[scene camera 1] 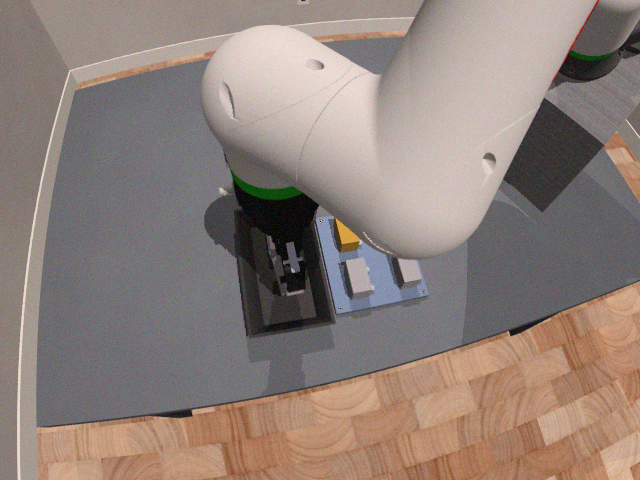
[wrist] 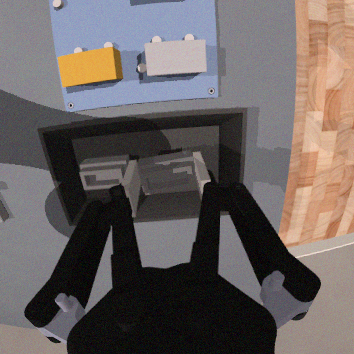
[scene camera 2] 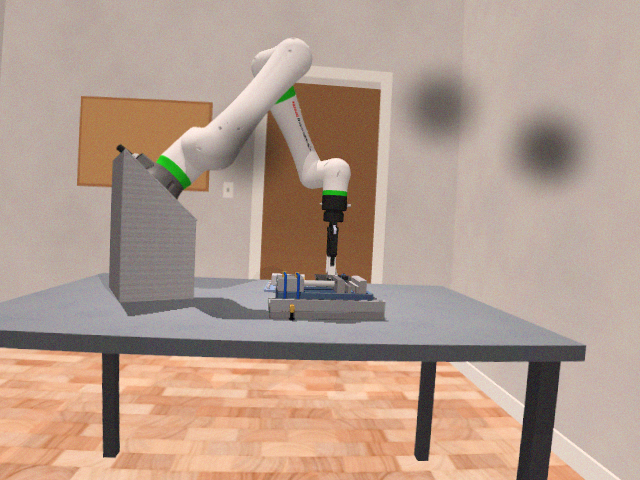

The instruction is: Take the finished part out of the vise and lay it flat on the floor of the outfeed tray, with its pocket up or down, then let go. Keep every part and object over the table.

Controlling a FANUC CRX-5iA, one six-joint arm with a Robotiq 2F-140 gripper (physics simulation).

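Pixels of known places: gripper, fingertip midpoint: (wrist: 165, 166) (scene camera 2: 330, 273); arm's base, origin of the base link: (scene camera 1: 582, 43) (scene camera 2: 155, 189).
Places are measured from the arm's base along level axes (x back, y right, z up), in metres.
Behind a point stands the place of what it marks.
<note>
My gripper (scene camera 1: 290, 273) {x -0.539, y -0.319, z -0.268 m} (scene camera 2: 331, 266) {x -0.539, y -0.319, z -0.268 m} (wrist: 165, 166) {x -0.539, y -0.319, z -0.268 m} points down inside the dark outfeed tray (scene camera 1: 328, 297) {x -0.478, y -0.357, z -0.284 m} (wrist: 232, 145) {x -0.516, y -0.397, z -0.294 m}, shut on a grey finished part (wrist: 162, 181) {x -0.553, y -0.316, z -0.262 m} with its pocket facing up. The held part lies across between the pale fingertips, low in the tray. Whether it touches the tray floor cannot be told. A second grey part (wrist: 103, 178) {x -0.570, y -0.242, z -0.293 m} with a pocket lies in the tray beside the left fingertip, close to it. The vise (scene camera 2: 323, 295) {x -0.559, y 0.136, z -0.272 m} stands in front of the tray in scene camera 2, hiding the fingertips' lower ends.
A blue plate (scene camera 1: 382, 293) {x -0.380, y -0.342, z -0.318 m} (wrist: 135, 25) {x -0.389, y -0.273, z -0.318 m} next to the tray's long side carries an orange block (scene camera 1: 347, 238) {x -0.439, y -0.251, z -0.282 m} (wrist: 90, 67) {x -0.439, y -0.235, z -0.282 m} and grey blocks (scene camera 1: 358, 277) {x -0.426, y -0.324, z -0.282 m} (wrist: 176, 57) {x -0.426, y -0.321, z -0.282 m} against pins. The tray walls stand close around the fingers. The table's edge lies beyond the tray's right end in the wrist view.
</note>
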